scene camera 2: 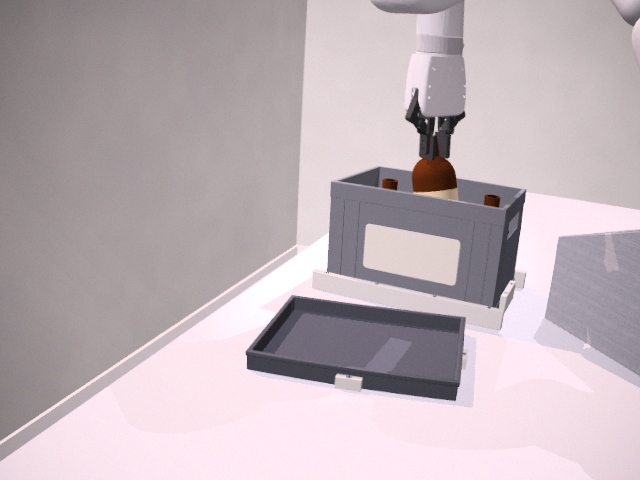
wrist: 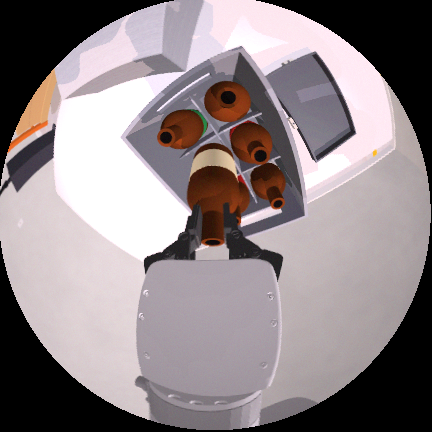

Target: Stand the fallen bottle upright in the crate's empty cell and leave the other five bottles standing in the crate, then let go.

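Places are measured from the arm's base along level axes (x ahead, y left, z up), in centimetres.
Pixels of known places: gripper, fingertip midpoint: (scene camera 2: 434, 157) (wrist: 212, 212).
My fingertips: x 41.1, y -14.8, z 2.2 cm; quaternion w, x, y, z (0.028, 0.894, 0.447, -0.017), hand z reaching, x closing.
Observation:
For each thing: its middle in the pictures, then the offset to it from my fingertips.
- brown bottle with a cream label, body centre: (wrist: 212, 190) (scene camera 2: 434, 182) dz -4.1, dx -0.4, dy +0.0 cm
- grey crate, body centre: (scene camera 2: 429, 237) (wrist: 229, 153) dz -12.5, dx -0.9, dy +3.8 cm
- fifth bottle, body centre: (wrist: 232, 195) dz -12.7, dx +7.5, dy -1.9 cm
- dark shallow tray, body centre: (scene camera 2: 364, 342) (wrist: 318, 105) dz -20.0, dx +2.6, dy +29.9 cm
My gripper (scene camera 2: 434, 147) (wrist: 212, 212) is shut on the neck of a brown bottle with a cream label (scene camera 2: 434, 175) (wrist: 213, 187). That bottle is upright, its shoulder above the rim of the grey crate (scene camera 2: 413, 206) (wrist: 294, 165) and its lower part inside; its base is hidden. In the wrist view four other brown bottles (wrist: 228, 100) (wrist: 182, 130) (wrist: 251, 142) (wrist: 268, 181) stand in crate cells. A fifth bottle (wrist: 242, 197) is partly hidden behind the held one. In the scene view two bottle mouths (scene camera 2: 389, 183) (scene camera 2: 491, 200) show above the rim.
A dark shallow tray (scene camera 2: 356, 310) (wrist: 345, 107) lies in front of the crate. Low white rails (scene camera 2: 403, 295) run around the crate's foot. A grey metallic block (scene camera 2: 594, 289) (wrist: 120, 65) stands beside the crate, on the right in the scene view. A wall (scene camera 2: 155, 155) rises at the left.

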